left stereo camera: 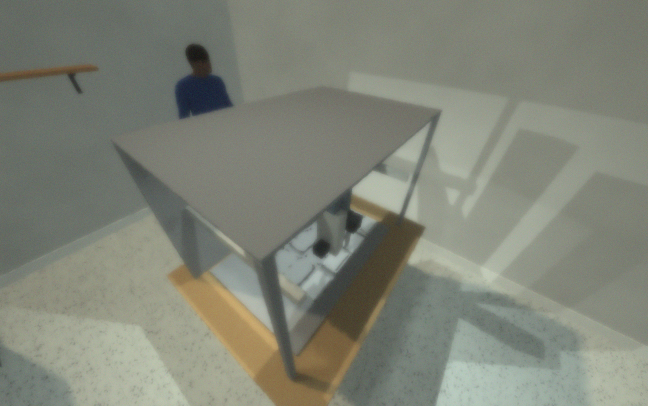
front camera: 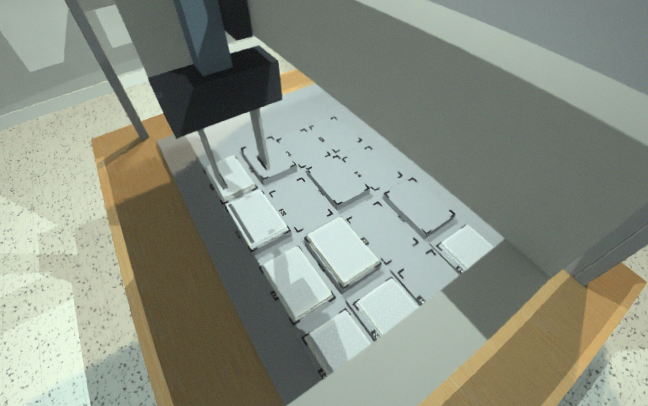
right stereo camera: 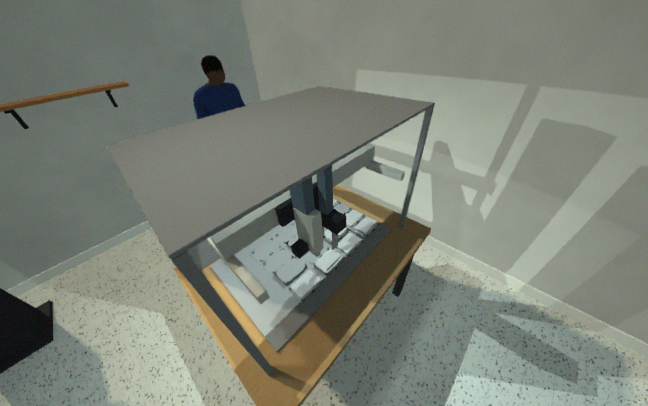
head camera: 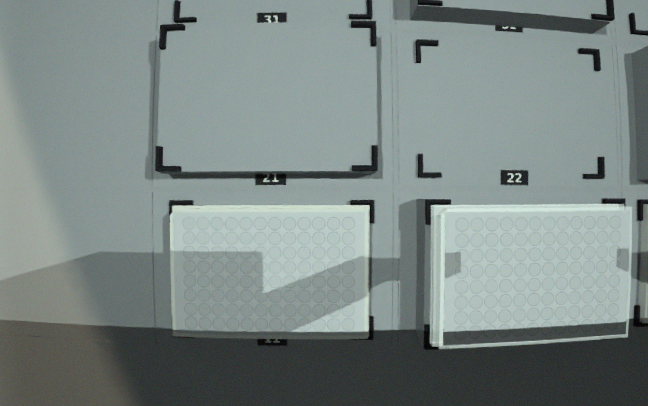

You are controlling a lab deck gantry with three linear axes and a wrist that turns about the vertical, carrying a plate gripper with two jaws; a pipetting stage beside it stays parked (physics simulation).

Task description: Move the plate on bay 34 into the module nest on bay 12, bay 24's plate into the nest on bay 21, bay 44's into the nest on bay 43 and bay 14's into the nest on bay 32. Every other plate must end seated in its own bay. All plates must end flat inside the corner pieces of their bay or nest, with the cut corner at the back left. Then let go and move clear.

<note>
In view: my gripper (front camera: 243, 173), a bay 21 module nest (head camera: 281, 97), a bay 12 module nest (head camera: 423, 230) and a bay 34 (front camera: 424, 275).
The bay 21 module nest shows as well in the front camera view (front camera: 280, 162).
</note>
